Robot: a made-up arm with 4 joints.
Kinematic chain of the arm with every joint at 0, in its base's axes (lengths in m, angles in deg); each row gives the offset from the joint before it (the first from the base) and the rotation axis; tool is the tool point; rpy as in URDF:
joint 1: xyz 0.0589 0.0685 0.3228 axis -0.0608 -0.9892 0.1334
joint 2: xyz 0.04 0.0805 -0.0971 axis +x
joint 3: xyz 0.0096 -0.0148 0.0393 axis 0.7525 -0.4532 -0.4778
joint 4: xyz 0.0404 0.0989 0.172 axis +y
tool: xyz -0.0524 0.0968 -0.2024 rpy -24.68 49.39 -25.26
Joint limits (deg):
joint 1: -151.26..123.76
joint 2: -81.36..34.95
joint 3: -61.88..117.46
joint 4: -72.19..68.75
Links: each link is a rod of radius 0.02 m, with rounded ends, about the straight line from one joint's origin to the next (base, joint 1, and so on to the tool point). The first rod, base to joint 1, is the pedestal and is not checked.
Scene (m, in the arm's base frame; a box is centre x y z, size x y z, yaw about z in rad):
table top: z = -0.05
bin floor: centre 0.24 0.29 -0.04 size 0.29 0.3 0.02 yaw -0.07
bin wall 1: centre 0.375 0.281 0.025 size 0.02 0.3 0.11 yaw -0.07
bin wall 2: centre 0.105 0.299 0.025 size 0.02 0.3 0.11 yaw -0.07
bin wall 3: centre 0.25 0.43 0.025 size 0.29 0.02 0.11 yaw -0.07
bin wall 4: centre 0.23 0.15 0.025 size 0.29 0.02 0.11 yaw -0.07
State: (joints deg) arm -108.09 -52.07 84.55 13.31
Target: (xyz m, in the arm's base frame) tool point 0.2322 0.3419 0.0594
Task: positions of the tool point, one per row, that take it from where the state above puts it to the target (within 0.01 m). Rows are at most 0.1 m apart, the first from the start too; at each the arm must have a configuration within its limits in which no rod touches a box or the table.
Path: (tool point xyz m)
1: 0.0596 0.3648 0.2116
2: 0.0692 0.3556 0.1780
3: 0.0959 0.3464 0.1503
4: 0.1360 0.3398 0.1341
5: 0.1835 0.3379 0.1330
6: 0.2322 0.3419 0.1478
7: 0.2351 0.3436 0.1052
8: 0.2322 0.3419 0.0594

